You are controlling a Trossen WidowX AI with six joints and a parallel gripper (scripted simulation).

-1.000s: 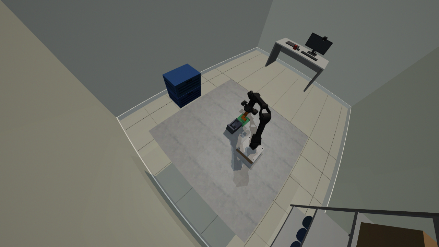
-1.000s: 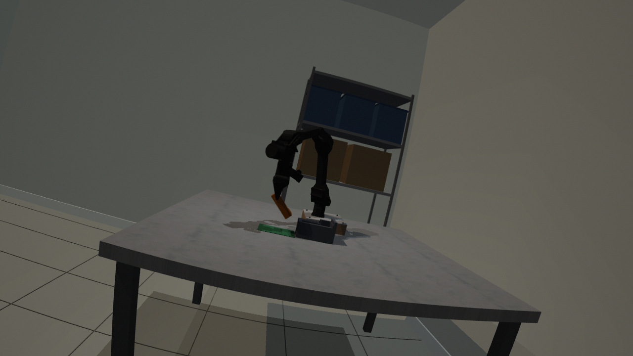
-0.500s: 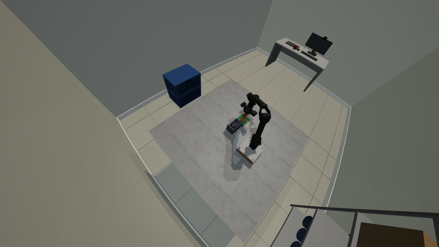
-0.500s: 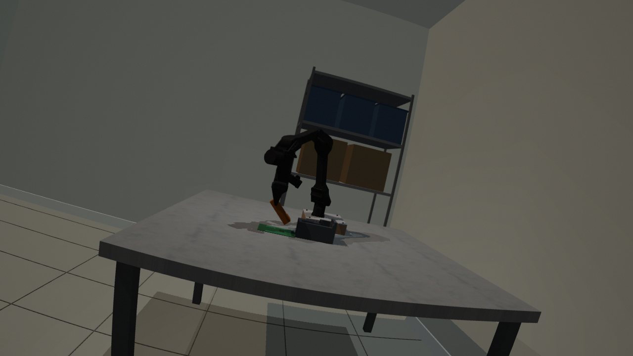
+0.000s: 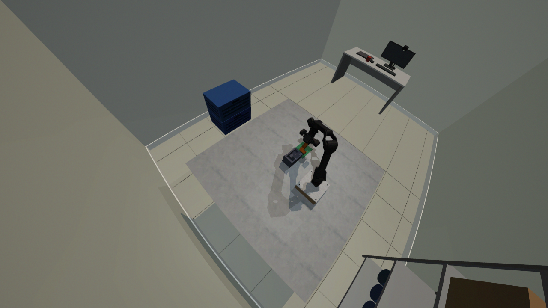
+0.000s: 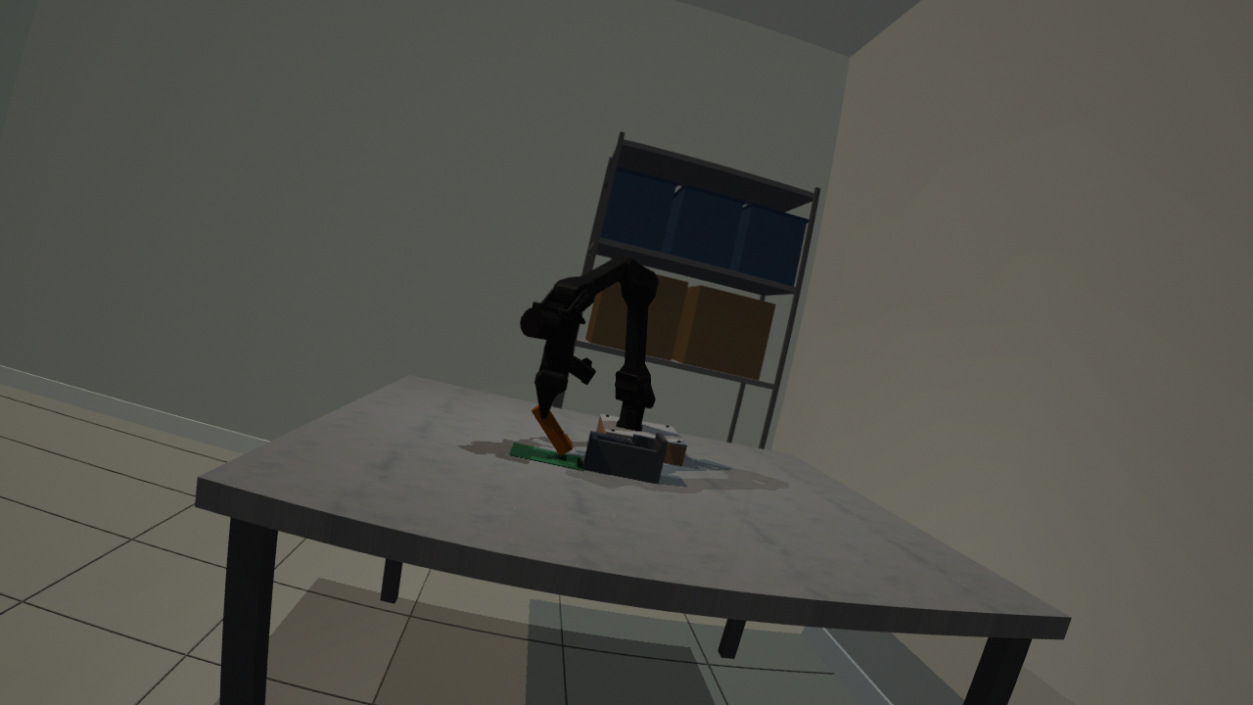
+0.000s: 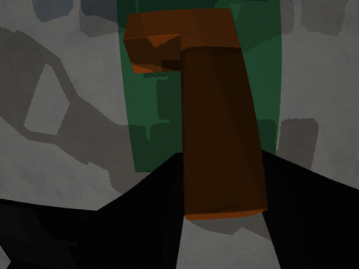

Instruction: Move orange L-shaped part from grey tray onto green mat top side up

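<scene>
My gripper tip is now 3 cm to the right of the orange L-shaped part, 3 cm above it and 2 cm past it. From my gripper tip the other things lie so: grey tray (18 cm to the left, 9 cm below, 2 cm behind); green mat (9 cm below, 2 cm to the left).
</scene>
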